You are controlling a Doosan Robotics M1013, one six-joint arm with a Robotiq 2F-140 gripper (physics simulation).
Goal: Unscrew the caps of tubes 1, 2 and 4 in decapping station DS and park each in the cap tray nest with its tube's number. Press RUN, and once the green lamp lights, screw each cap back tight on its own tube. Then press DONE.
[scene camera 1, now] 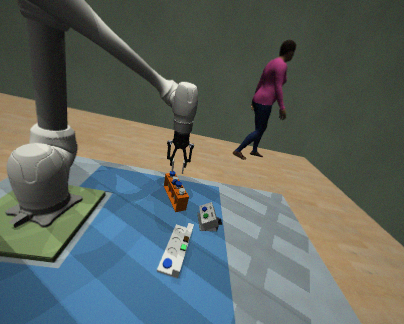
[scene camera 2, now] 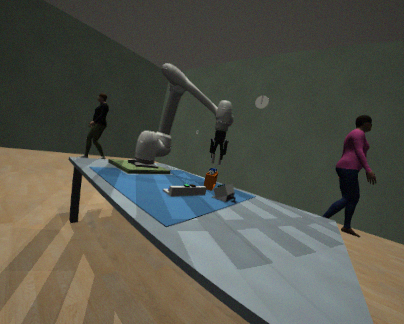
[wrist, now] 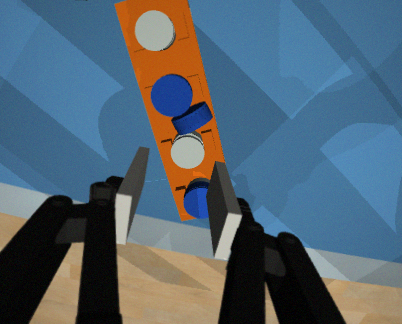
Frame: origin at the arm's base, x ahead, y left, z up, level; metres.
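Seen in the pictures: gripper, between the fingertips: (scene camera 1: pixel 177 171) (scene camera 2: pixel 215 164) (wrist: pixel 178 173); arm's base, origin of its link: (scene camera 1: pixel 48 205) (scene camera 2: pixel 143 165).
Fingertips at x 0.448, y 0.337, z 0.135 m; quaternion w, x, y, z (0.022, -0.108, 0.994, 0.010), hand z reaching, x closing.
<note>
Pixels of each thing's top centre, then the offset from my fingertips to it. "spot": a spot on its surface instead.
- orange decapping station, centre of its top: (wrist: pixel 181 120) (scene camera 1: pixel 176 183) (scene camera 2: pixel 212 172) dz -0.058, dx +0.012, dy -0.022 m
- loose-looking blue cap, centre of its top: (wrist: pixel 191 122) dz -0.032, dx +0.005, dy -0.031 m
- white cap tray, centre of its top: (scene camera 1: pixel 178 240) (scene camera 2: pixel 186 183) dz -0.108, dx +0.131, dy -0.317 m
- grey button box, centre of its top: (scene camera 1: pixel 210 209) (scene camera 2: pixel 225 183) dz -0.077, dx +0.226, dy -0.122 m
- blue button, centre of its top: (scene camera 1: pixel 205 207) dz -0.086, dx +0.198, dy -0.108 m
- green button, centre of its top: (scene camera 1: pixel 206 214) dz -0.086, dx +0.213, dy -0.151 m
- green block, a spot on its surface: (scene camera 1: pixel 183 247) spot: dz -0.108, dx +0.159, dy -0.339 m
- dark block, a spot on its surface: (scene camera 1: pixel 186 239) spot: dz -0.108, dx +0.160, dy -0.300 m
The orange decapping station (scene camera 1: pixel 179 202) (scene camera 2: pixel 211 182) (wrist: pixel 167 62) holds a row of four tubes. In the wrist view their tops run pale (wrist: pixel 154 30), blue (wrist: pixel 171 95), pale (wrist: pixel 187 151), blue (wrist: pixel 196 201). A loose-looking blue cap (wrist: pixel 192 118) stands tilted on its edge between the second and third tops. My gripper (scene camera 1: pixel 177 169) (scene camera 2: pixel 216 161) (wrist: pixel 178 173) is partly open and empty, above the station. Its right finger partly hides the last blue cap. The white cap tray (scene camera 1: pixel 189 230) (scene camera 2: pixel 187 191) has three empty round nests and a blue cap (scene camera 1: pixel 167 262) at its near end. Tube numbers are unreadable.
A grey button box (scene camera 1: pixel 210 224) (scene camera 2: pixel 224 192) with a blue button (scene camera 1: pixel 204 209) and a green button (scene camera 1: pixel 205 216) stands beside the station. A green block (scene camera 1: pixel 183 247) and a dark block (scene camera 1: pixel 186 239) sit on the tray's edge. One person (scene camera 1: pixel 271 90) (scene camera 2: pixel 353 155) walks beyond the table; another (scene camera 2: pixel 99 120) stands behind.
</note>
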